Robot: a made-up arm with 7 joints.
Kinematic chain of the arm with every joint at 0, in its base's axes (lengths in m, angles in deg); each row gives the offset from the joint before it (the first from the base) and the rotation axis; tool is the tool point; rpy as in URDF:
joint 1: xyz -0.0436 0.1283 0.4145 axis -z
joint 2: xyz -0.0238 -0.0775 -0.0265 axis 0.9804 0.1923 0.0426
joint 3: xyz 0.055 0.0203 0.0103 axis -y
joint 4: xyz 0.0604 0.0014 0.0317 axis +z
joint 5: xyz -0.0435 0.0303 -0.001 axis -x
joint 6: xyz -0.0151 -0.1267 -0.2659 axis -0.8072 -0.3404 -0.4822
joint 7: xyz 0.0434 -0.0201 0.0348 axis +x
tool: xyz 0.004 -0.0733 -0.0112 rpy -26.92 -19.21 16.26
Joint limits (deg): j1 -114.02..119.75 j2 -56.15..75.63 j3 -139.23..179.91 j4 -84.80..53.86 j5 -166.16..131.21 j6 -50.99..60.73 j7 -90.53..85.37
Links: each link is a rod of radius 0.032 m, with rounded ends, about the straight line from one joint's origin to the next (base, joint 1, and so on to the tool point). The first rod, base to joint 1, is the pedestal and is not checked.
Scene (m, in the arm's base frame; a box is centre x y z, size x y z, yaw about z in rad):
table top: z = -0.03
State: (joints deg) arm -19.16 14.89 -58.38 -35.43 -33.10 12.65 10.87
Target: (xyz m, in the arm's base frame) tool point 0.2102 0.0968 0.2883
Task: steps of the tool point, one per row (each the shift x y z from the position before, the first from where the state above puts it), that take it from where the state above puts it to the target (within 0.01 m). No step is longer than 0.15 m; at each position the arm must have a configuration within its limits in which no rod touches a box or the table.
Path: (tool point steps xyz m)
1: 0.0724 -0.0789 0.0014
2: 0.1027 -0.0384 0.0030
3: 0.1114 0.0127 0.0073
4: 0.0956 0.0628 0.0138
5: 0.0582 0.1000 0.0214

